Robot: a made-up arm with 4 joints.
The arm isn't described. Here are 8 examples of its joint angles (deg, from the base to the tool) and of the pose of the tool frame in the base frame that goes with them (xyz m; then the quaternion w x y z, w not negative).
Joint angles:
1: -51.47 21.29 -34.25 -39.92
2: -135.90 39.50 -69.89 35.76
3: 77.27 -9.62 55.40 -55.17
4: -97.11 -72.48 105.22 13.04
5: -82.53 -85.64 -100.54 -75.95
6: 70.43 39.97 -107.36 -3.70
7: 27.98 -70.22 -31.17 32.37
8: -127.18 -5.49 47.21 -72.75
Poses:
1: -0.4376 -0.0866 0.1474 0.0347 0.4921 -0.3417 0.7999
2: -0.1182 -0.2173 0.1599 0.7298 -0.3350 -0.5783 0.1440
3: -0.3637 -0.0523 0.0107 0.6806 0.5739 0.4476 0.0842
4: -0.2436 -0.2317 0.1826 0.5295 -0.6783 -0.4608 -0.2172
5: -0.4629 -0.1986 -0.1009 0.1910 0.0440 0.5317 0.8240
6: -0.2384 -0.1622 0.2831 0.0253 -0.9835 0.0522 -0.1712
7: -0.5165 -0.2999 0.0772 0.5736 -0.3598 0.5221 -0.5185
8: -0.3954 -0.3418 0.0761 0.3747 -0.3307 -0.4604 -0.7336
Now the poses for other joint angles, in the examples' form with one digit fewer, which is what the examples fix.
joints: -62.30 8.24 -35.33 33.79
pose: -0.284 -0.050 0.211 0.389 0.432 -0.636 0.508
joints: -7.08 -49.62 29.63 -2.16
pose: -0.378 -0.312 -0.015 0.791 -0.164 0.067 -0.585
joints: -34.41 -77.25 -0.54 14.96
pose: -0.489 -0.260 0.023 0.472 -0.303 0.002 -0.828
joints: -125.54 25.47 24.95 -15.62
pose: -0.423 -0.089 0.023 0.198 0.301 -0.130 0.924
